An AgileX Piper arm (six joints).
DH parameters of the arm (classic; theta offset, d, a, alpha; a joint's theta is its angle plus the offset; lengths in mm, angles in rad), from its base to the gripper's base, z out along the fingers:
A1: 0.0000 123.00 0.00 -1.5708
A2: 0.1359 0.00 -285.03 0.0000
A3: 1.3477 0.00 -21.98 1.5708
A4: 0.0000 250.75 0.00 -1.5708
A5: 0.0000 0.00 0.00 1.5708
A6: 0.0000 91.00 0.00 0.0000
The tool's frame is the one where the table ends.
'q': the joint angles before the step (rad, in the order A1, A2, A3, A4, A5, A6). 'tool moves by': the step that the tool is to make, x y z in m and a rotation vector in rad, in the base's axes. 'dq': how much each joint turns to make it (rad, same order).
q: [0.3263 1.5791 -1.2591 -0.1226 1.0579 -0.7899]
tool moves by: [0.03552 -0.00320 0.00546 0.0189 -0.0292 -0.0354]
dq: [-0.0444 0.1040 -0.1457 0.0137 0.0069 -0.0133]
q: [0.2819 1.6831 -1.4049 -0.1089 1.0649 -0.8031]
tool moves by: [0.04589 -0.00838 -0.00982 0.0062 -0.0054 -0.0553]
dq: [-0.0542 0.1549 -0.1715 0.0052 0.0097 -0.0009]
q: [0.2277 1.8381 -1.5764 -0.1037 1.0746 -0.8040]
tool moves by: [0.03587 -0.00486 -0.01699 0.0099 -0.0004 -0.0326]
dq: [-0.0321 0.1342 -0.1355 0.0101 -0.0013 -0.0011]
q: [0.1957 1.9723 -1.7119 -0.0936 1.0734 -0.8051]
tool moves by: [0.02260 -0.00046 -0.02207 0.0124 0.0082 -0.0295]
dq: [-0.0124 0.0987 -0.0739 0.0078 -0.0178 0.0183]
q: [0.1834 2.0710 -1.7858 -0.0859 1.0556 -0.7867]
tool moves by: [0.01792 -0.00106 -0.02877 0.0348 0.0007 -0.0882]
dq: [-0.0109 0.0873 -0.0349 0.0073 -0.0521 0.0843]
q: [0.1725 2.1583 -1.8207 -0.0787 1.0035 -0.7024]
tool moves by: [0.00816 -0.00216 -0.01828 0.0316 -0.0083 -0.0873]
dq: [-0.0081 0.0427 -0.0012 0.0012 -0.0494 0.0873]
